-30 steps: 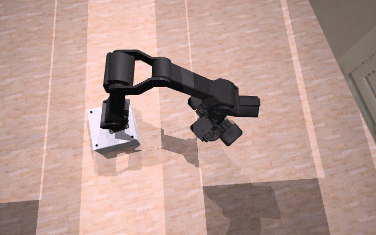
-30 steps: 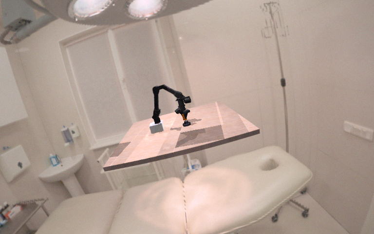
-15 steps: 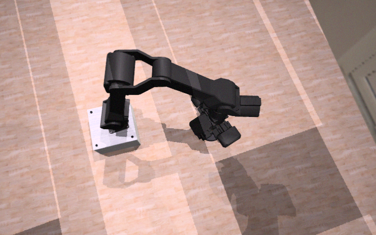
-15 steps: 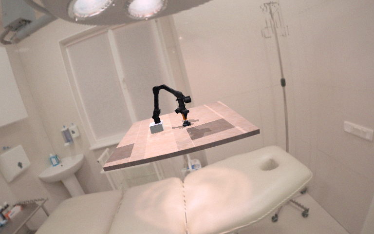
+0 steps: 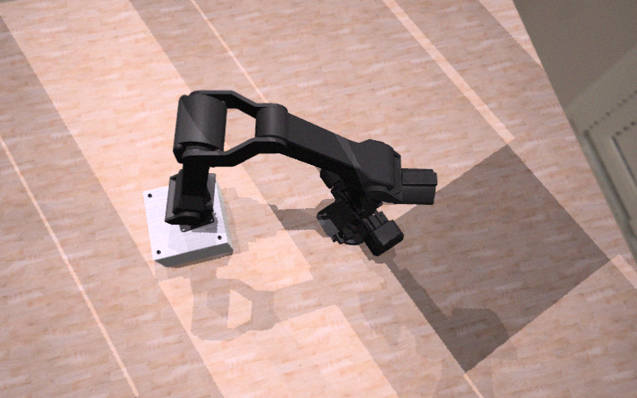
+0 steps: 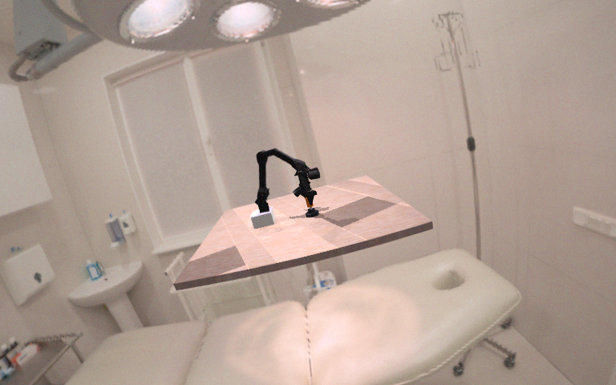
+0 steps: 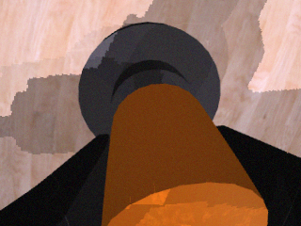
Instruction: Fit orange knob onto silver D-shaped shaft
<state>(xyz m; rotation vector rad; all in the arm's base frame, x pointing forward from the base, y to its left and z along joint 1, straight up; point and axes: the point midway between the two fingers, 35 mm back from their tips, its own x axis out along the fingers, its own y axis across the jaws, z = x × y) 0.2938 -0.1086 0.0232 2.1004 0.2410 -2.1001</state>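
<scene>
My gripper tip is now 40 mm above the round pedestal. Also, from my gripper tip: orange knob (30 mm above).
</scene>
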